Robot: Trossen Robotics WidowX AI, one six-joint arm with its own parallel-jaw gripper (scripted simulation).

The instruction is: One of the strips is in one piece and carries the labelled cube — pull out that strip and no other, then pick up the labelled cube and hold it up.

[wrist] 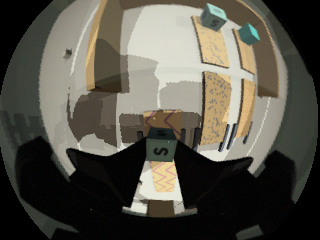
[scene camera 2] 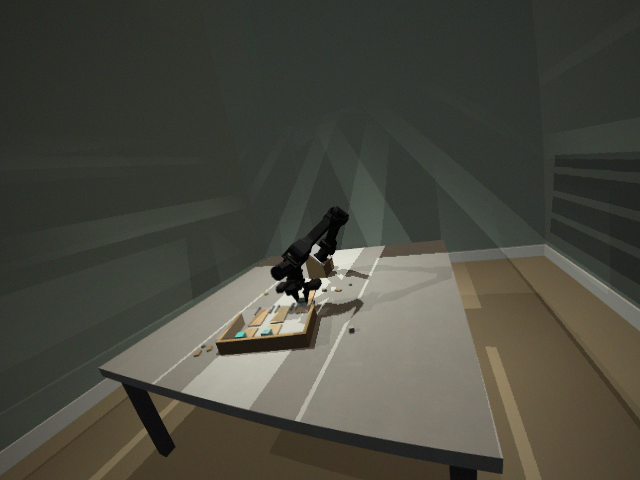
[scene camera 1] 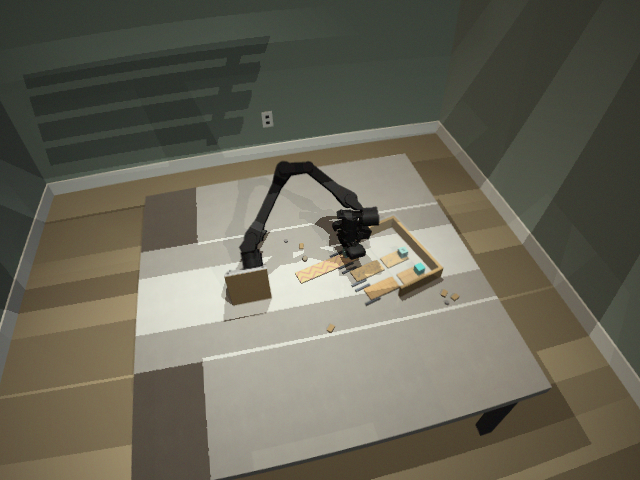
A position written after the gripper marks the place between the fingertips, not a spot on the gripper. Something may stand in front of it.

The gripper (scene camera 1: 347, 253) carries a labelled cube (wrist: 161, 143).
